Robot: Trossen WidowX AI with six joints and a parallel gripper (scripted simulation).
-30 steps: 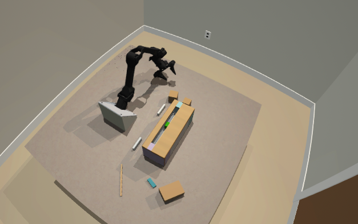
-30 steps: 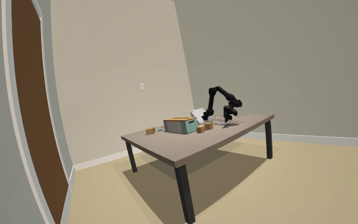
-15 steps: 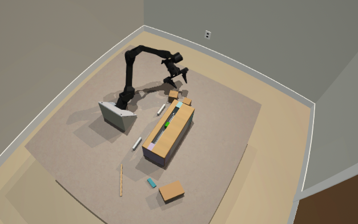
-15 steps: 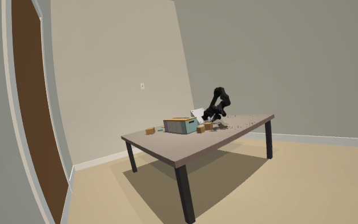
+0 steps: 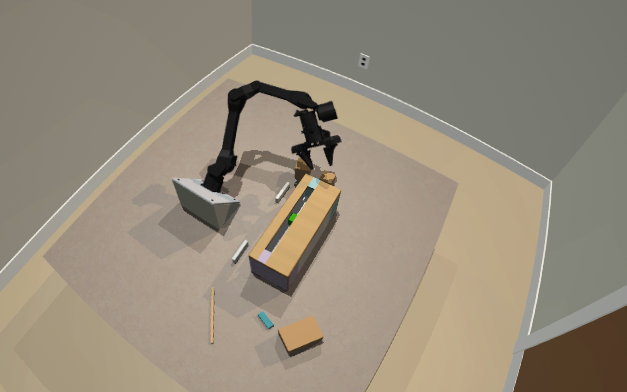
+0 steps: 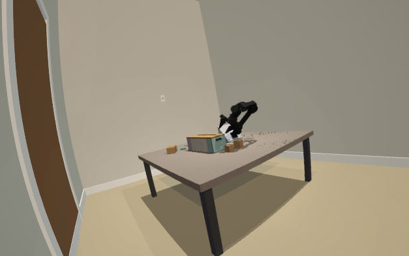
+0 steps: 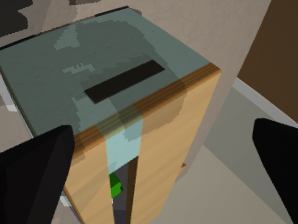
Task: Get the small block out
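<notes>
My gripper tip is now 10 mm short of the green block, 200 mm to the left of it and 70 mm above it. From my gripper tip the other things lie so: thin wooden stick (60 mm behind, 620 mm to the right, 160 mm below); then long box (10 mm behind, 220 mm to the right, 100 mm below).
</notes>
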